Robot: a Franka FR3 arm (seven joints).
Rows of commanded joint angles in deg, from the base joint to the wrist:
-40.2, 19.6, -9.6, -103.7, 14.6, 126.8, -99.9
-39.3, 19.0, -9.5, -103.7, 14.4, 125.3, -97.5
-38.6, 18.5, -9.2, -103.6, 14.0, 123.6, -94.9
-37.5, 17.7, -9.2, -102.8, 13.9, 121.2, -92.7
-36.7, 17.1, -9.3, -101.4, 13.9, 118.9, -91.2
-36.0, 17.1, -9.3, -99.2, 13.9, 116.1, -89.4
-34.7, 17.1, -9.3, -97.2, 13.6, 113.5, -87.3
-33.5, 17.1, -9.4, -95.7, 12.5, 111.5, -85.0
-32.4, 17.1, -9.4, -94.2, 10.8, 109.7, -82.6
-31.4, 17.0, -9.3, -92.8, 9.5, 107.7, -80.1
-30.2, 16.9, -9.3, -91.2, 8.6, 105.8, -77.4
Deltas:
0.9, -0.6, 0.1, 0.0, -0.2, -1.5, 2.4
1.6, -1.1, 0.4, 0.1, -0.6, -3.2, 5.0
2.7, -1.9, 0.4, 0.9, -0.7, -5.6, 7.2
3.5, -2.5, 0.3, 2.3, -0.7, -7.9, 8.7
4.2, -2.5, 0.3, 4.5, -0.7, -10.7, 10.5
5.5, -2.5, 0.3, 6.5, -1.0, -13.3, 12.6
6.7, -2.5, 0.2, 8.0, -2.1, -15.3, 14.9
7.8, -2.5, 0.2, 9.5, -3.8, -17.1, 17.3
8.8, -2.6, 0.3, 10.9, -5.1, -19.1, 19.8
10.0, -2.7, 0.3, 12.5, -6.0, -21.0, 22.5

